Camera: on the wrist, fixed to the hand. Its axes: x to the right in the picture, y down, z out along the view.
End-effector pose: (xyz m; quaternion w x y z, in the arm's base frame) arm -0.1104 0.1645 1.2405 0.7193 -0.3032 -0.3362 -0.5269
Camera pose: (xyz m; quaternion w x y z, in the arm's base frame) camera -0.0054 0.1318 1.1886 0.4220 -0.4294 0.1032 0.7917
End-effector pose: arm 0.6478 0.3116 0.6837 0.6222 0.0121 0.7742 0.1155
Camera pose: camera 0.5646 0.3935 0.7177 0.0703 0.7970 -0.1778 0.5730
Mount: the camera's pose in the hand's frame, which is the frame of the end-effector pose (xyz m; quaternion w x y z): -0.0006 0.0967 -0.0737 0.0181 -0.0309 0.2502 -0.9675
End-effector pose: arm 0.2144 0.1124 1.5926 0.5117 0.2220 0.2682 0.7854
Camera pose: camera 0.1025 0.0654 1.5994 0.7089 -0.4678 0.3234 -0.4171
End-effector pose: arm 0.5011 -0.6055 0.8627 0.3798 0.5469 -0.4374 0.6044
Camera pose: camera 0.3863 -0.5677 0.8497 0.7180 0.2701 0.5976 -0.2332
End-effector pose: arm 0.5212 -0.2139 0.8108 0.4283 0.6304 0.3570 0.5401
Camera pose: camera 0.4472 -0.2396 0.9037 0.4605 -0.4824 0.7069 -0.2359
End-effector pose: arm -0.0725 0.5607 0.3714 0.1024 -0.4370 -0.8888 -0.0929
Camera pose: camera 0.0122 0.5996 0.4494 0.1208 0.8721 -0.4104 -0.2376
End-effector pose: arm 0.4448 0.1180 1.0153 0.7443 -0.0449 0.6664 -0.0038
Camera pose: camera 0.3664 0.2098 1.0010 0.1583 0.6676 -0.1550 0.7108
